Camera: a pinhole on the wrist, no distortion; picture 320 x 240 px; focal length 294.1 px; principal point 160.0 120.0 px. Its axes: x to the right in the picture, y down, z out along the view. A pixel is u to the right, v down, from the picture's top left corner.
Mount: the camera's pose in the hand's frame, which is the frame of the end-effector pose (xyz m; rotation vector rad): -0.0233 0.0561 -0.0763 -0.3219 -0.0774 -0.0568
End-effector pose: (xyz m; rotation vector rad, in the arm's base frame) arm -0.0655 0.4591 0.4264 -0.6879 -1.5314 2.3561
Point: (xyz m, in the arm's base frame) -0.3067 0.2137 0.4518
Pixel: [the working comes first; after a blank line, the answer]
In the camera's frame: 0.1470 -0.1072 0.3765

274.8 36.3
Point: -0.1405 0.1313 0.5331
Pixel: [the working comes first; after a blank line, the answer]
In the camera's frame: -0.0500 -0.1530 0.3870

122.0 3.7
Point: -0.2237 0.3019 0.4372
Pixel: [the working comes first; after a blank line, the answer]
In the camera's frame: 0.1100 -0.0910 0.2614

283.8 17.7
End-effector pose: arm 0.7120 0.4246 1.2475 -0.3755 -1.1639 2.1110
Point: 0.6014 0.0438 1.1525
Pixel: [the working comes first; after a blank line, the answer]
In the camera's frame: -0.1467 0.0843 0.3825

47.2 184.8
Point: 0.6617 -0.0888 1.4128
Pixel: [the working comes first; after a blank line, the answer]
In the camera's frame: -0.2369 -0.1679 0.5138

24.4 23.9
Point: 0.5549 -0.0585 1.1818
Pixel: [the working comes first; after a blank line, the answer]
In the camera's frame: -0.1737 0.0798 0.4954

56.9 167.4
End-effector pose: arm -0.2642 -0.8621 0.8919 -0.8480 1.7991 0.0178
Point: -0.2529 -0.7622 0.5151
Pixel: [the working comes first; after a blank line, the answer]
In the camera's frame: 0.2974 0.0781 0.2938

outside the picture
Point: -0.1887 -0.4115 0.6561
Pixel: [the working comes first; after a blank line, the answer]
In the camera's frame: -0.0113 0.1773 0.4984

153.3 224.6
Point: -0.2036 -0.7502 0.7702
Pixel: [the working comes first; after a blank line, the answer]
In the camera's frame: 0.0724 -0.0276 0.2173

258.0 82.7
